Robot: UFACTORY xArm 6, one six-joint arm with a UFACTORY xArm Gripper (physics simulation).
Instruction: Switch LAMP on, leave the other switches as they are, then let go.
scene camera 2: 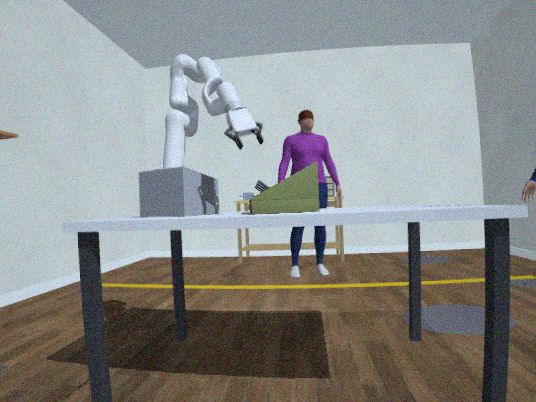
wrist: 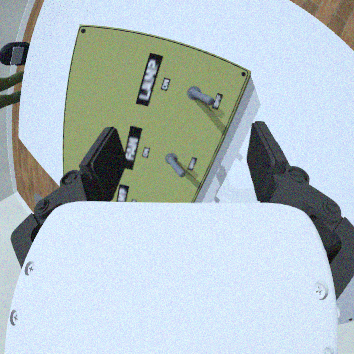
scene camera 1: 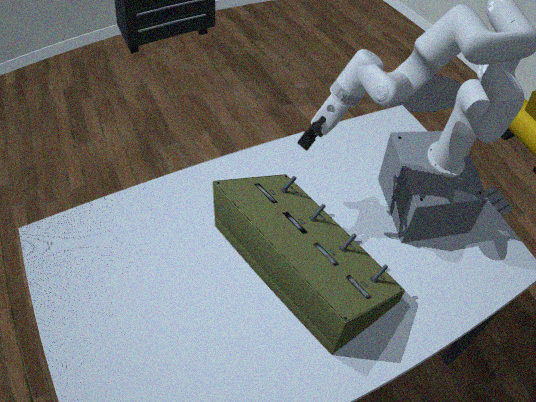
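The green sloped switch panel stands on the white table. The LAMP lever is at the panel's far end in scene camera 1 and leans to the side away from its ON mark. The FAN lever beside it leans the same way, as do the other two levers in scene camera 1. My gripper is open and empty, high above the panel's LAMP end, touching no lever.
The white table carries the panel and the grey base block of the arm. A person in purple stands behind the table. A dark cabinet stands on the floor beyond it.
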